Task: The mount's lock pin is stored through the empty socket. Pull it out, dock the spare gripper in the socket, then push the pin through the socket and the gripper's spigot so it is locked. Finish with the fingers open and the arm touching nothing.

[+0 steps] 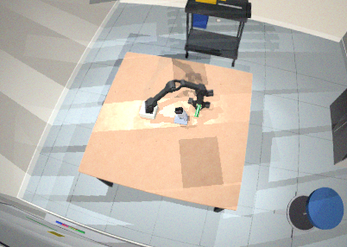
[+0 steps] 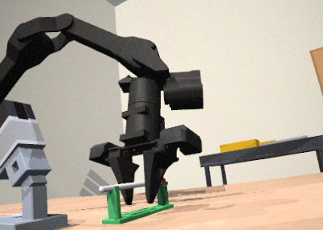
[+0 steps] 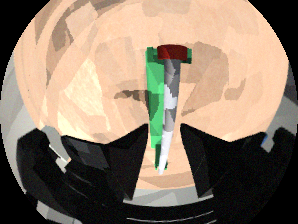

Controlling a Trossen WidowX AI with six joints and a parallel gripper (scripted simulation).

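The green cradle lies 1 cm to the left of my gripper tip and 1 cm above it. From my gripper tip the other things lie so: spare gripper (14 cm behind, 10 cm above, 9 cm to the right); socket (13 cm behind, 9 cm to the right, 3 cm above).
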